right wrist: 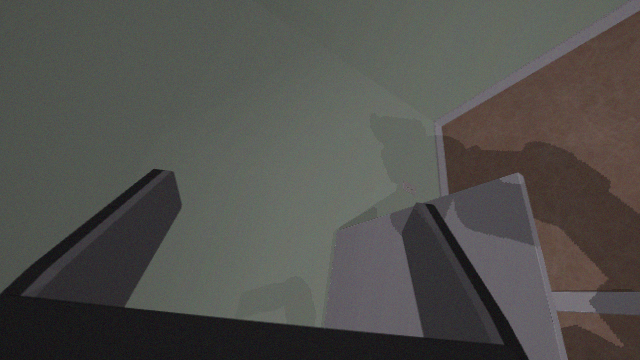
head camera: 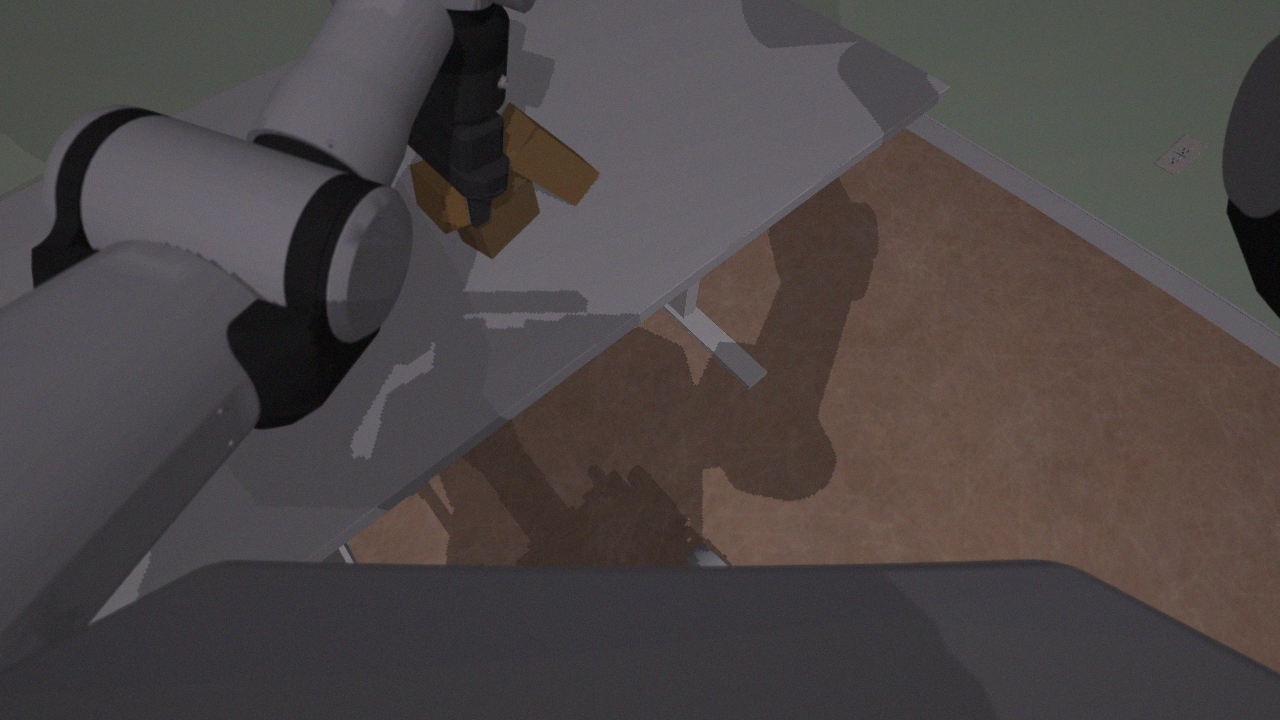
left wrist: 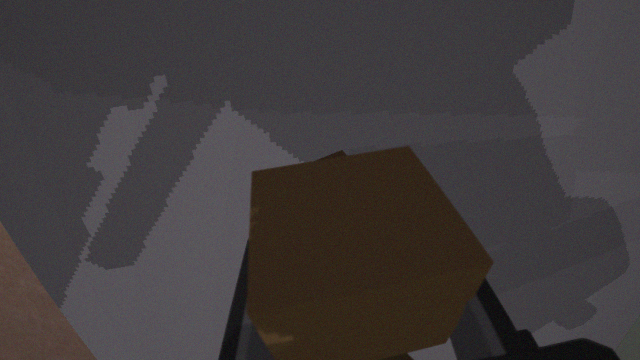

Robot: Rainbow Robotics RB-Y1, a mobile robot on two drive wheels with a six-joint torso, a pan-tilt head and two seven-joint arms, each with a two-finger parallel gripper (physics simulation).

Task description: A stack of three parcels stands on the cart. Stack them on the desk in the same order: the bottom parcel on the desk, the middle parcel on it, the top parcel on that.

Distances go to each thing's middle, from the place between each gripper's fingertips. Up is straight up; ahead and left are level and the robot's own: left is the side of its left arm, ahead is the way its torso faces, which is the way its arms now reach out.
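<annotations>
With my left gripper I am 10 mm past the parcel (head camera: 444, 205) and 20 mm below it. Going by its middle, the parcel is nearer to my left gripper than to my right gripper.
My right gripper, for its part, is 490 mm above the parcel and 520 mm to the right of it, and it is 10 mm past it.
</annotations>
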